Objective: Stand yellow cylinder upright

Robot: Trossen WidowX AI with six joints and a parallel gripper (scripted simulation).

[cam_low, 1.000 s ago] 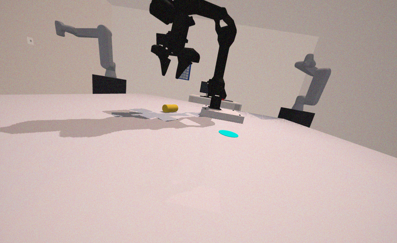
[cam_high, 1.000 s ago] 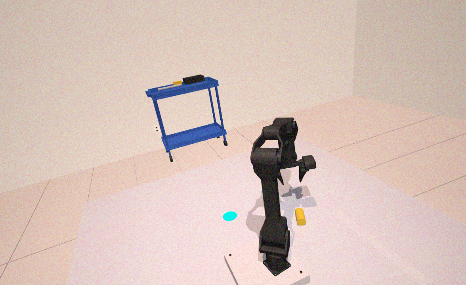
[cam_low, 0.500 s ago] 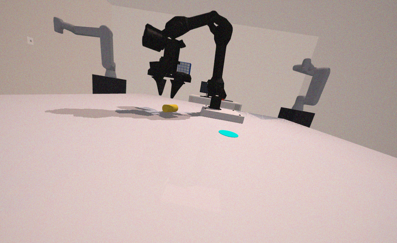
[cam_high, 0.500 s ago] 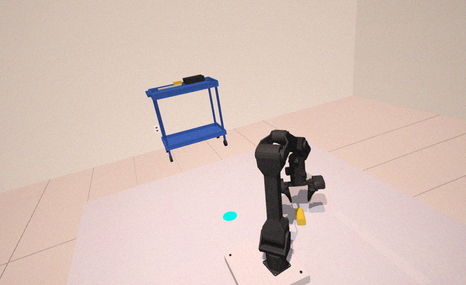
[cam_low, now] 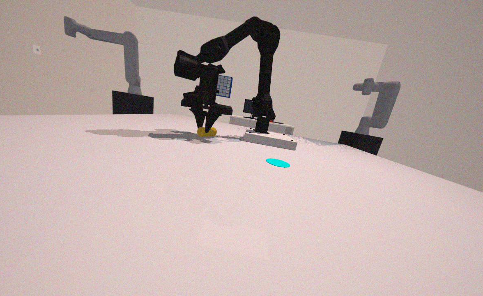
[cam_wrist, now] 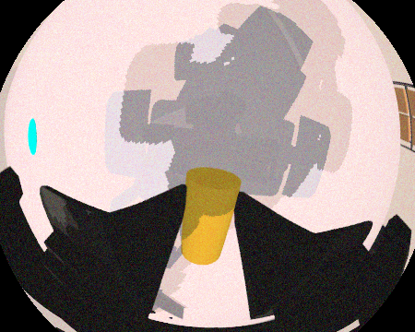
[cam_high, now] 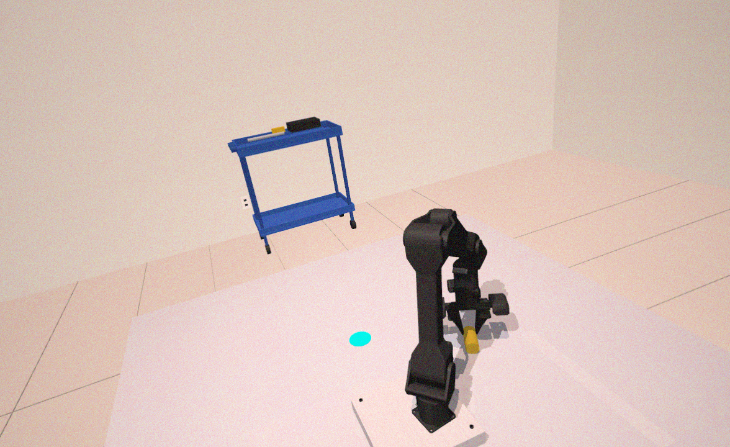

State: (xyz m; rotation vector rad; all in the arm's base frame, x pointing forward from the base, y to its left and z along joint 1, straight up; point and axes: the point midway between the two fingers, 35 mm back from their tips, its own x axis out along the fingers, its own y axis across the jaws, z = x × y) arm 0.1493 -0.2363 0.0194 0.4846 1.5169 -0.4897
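My gripper tip is 190 mm short of the cyan circle, 220 mm to the right of it and 20 mm above it. Also, from my gripper tip: yellow tall cylinder: 20 mm behind, 10 mm to the left.
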